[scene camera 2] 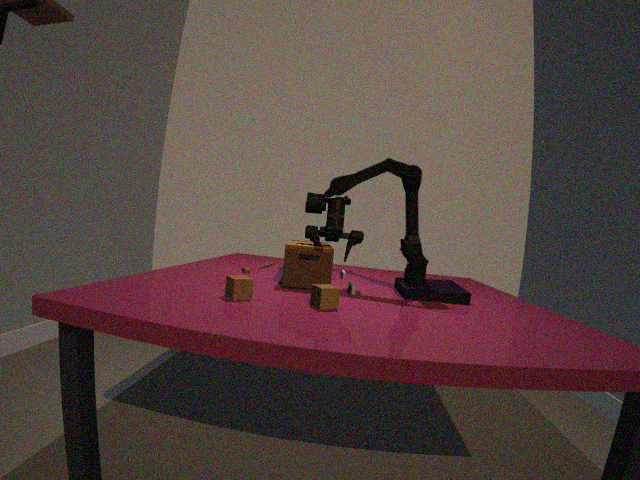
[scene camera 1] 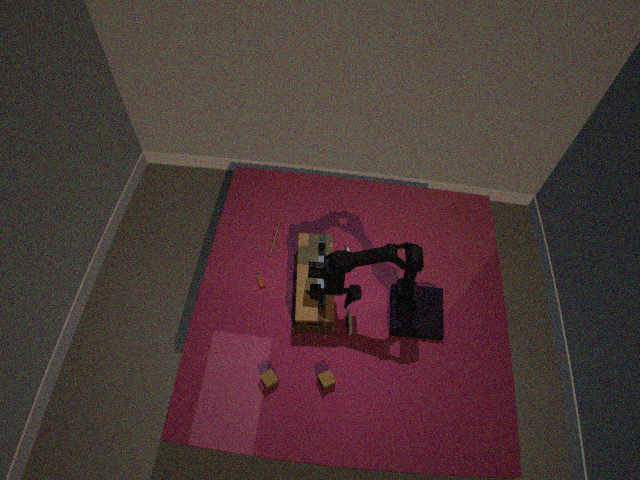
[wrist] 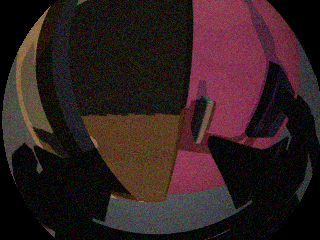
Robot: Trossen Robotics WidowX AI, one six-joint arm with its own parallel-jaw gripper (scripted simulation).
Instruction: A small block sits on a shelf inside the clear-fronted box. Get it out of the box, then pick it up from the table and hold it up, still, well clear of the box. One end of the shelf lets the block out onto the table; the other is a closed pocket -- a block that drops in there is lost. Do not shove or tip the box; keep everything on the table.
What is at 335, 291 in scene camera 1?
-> The gripper.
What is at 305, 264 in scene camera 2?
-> A tan box.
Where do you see a tan box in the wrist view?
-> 119, 83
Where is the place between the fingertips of the gripper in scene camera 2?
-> At 331, 260
